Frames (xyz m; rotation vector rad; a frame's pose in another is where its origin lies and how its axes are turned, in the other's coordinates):
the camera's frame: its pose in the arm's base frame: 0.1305 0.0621 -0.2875 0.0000 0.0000 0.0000
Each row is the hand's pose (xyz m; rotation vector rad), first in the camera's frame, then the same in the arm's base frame.
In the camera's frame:
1: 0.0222 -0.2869 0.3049 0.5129 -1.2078 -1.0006
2: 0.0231 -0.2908 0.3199 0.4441 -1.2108 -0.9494
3: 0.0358 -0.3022 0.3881 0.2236 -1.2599 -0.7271
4: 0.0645 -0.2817 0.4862 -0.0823 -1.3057 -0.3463
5: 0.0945 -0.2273 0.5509 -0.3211 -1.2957 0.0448
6: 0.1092 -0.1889 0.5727 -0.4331 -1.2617 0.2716
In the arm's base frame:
1: 0.1527 -0.2248 0.0174 0.5129 -1.2078 -1.0006
2: 0.1536 -0.2287 0.0324 0.4441 -1.2108 -0.9494
3: 0.1663 -0.2401 0.1006 0.2236 -1.2599 -0.7271
4: 0.1950 -0.2196 0.1987 -0.0823 -1.3057 -0.3463
5: 0.2250 -0.1652 0.2634 -0.3211 -1.2957 0.0448
6: 0.2397 -0.1268 0.2852 -0.4331 -1.2617 0.2716

